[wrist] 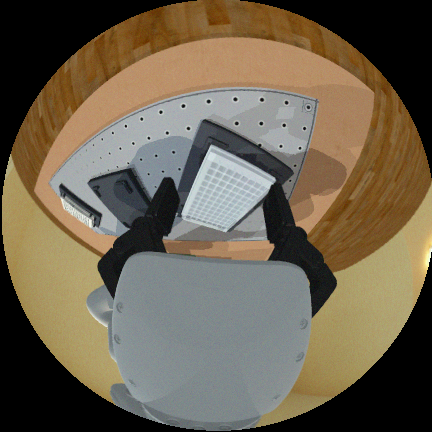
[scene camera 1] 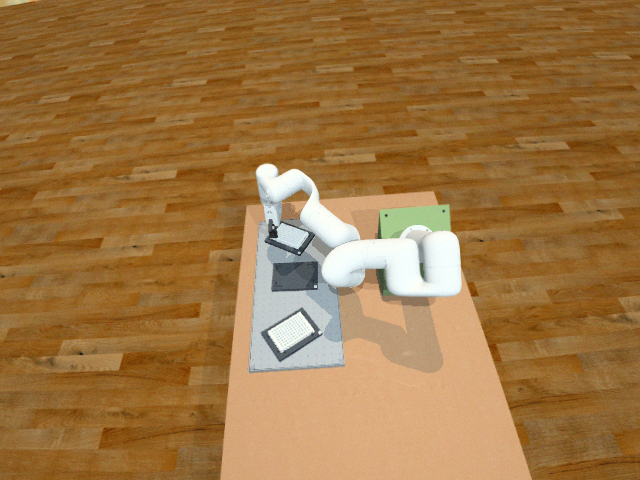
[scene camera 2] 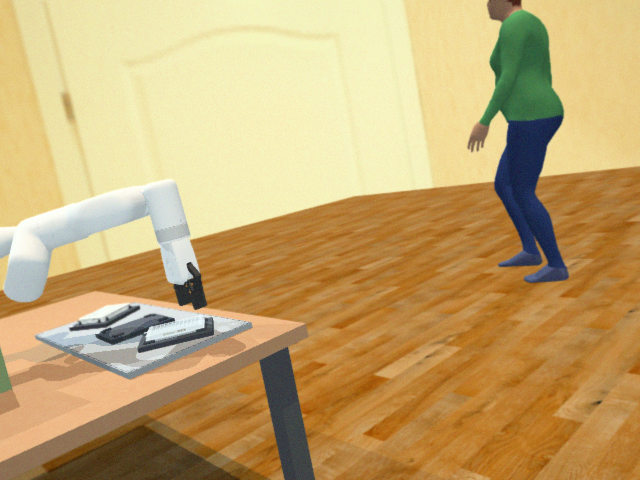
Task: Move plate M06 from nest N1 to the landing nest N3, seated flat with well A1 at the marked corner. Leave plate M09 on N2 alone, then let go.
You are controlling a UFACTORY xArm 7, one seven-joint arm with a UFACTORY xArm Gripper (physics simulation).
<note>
The gripper is open, with nothing in its grasp. Also in view: a gridded plate.
The gripper shows as well in the wrist view.
</note>
